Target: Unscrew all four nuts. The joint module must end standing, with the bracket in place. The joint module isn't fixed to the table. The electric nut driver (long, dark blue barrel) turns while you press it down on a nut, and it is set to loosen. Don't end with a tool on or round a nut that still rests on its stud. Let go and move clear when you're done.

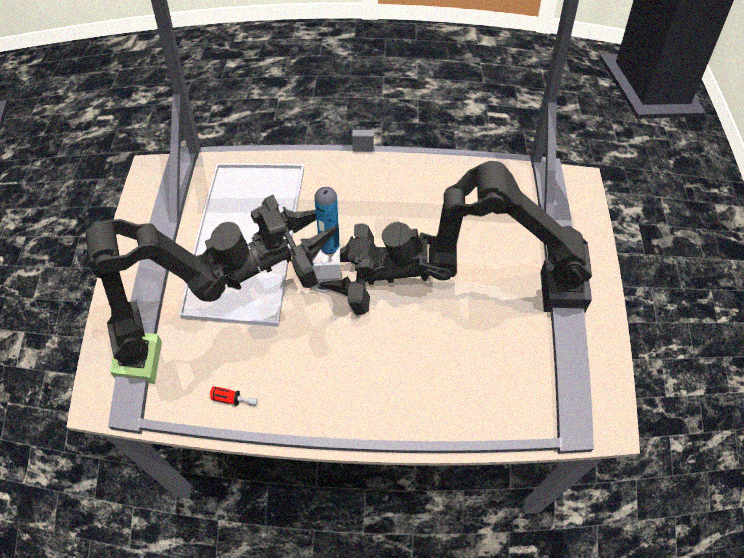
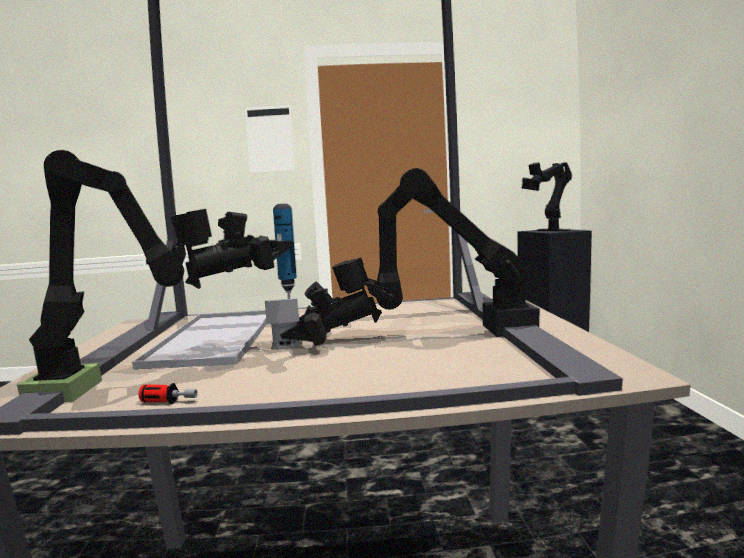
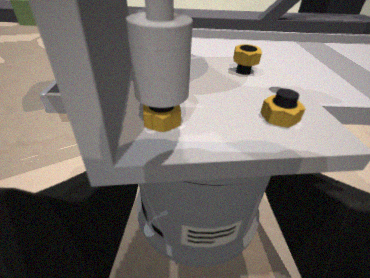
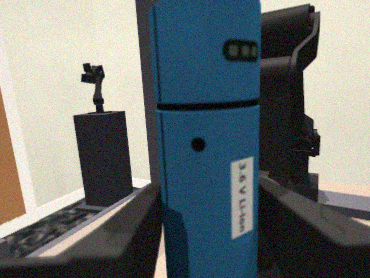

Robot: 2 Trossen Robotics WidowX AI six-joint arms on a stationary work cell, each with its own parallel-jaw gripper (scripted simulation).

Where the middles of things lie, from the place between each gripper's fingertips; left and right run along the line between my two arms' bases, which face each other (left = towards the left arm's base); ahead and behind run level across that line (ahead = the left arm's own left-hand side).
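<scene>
Measured from my left hand, the joint module (image 3: 199, 221) is 30 mm to the right and 10 mm behind. The grey bracket (image 2: 286, 310) is likewise 30 mm to the right of that left hand and 10 mm behind it, and 40 mm above it. From the same left hand I find the nut (image 3: 273, 113) 10 mm to the right, 20 mm behind and 30 mm above, whereas the shallow tray (image 1: 236, 189) is 190 mm to the right, 140 mm behind and 30 mm below. Going by its middle, the nut is nearer to my left hand than to my right gripper.
My right gripper is 1 cm to the right of the grey bracket, 3 cm past it and 15 cm above it. Counted from my right hand, the joint module is 1 cm to the left, 3 cm behind and 19 cm below; the nut is 3 cm to the left, 4 cm behind and 16 cm below; and the shallow tray is 15 cm to the right, 16 cm behind and 22 cm below. Going by their middles, the tray is the farthest from my right gripper of the things named here.
</scene>
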